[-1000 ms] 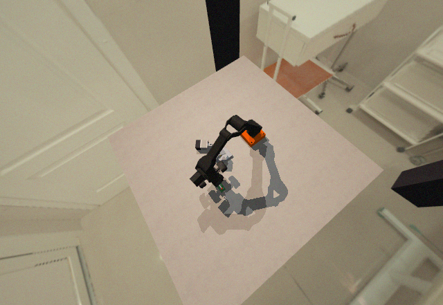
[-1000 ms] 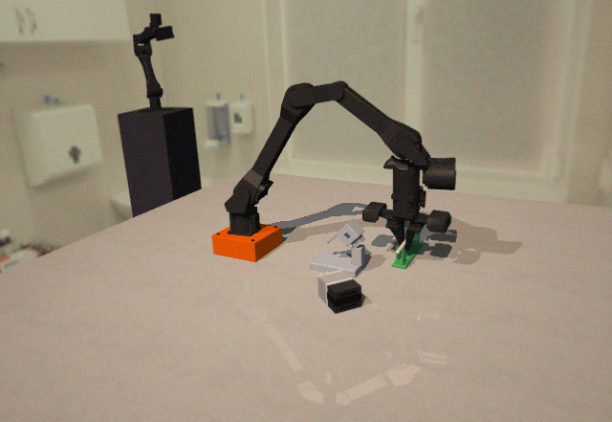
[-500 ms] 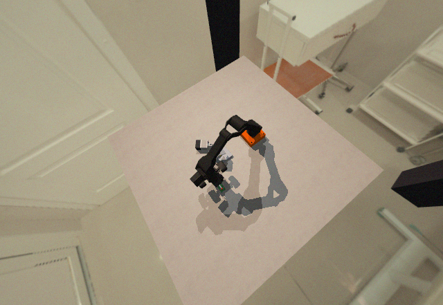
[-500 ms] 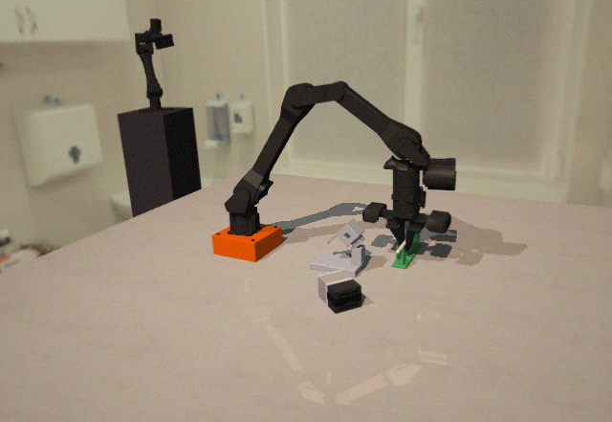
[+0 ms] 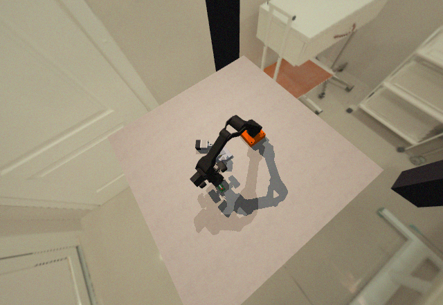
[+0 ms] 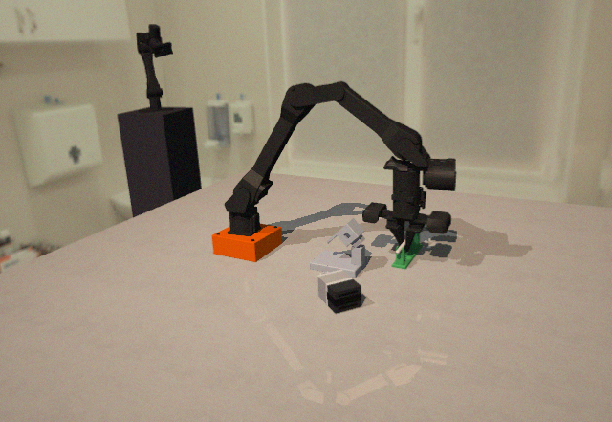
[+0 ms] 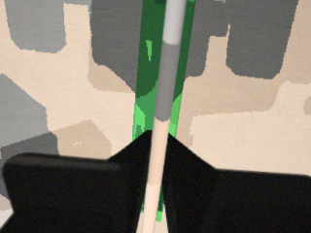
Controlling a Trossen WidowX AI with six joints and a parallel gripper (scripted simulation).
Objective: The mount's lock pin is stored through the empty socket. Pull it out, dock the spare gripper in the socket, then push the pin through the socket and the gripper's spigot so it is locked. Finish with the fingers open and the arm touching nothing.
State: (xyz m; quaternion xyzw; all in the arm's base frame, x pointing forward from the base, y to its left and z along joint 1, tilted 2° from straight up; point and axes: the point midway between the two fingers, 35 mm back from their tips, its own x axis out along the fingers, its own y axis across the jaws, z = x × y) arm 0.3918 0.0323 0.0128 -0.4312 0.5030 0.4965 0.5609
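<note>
The green stand is 20 mm to the left of my gripper tip. The rest, counted from my gripper tip: grey mount 120 mm behind, 70 mm to the right, 30 mm above; spare gripper 210 mm to the right, 100 mm behind.
</note>
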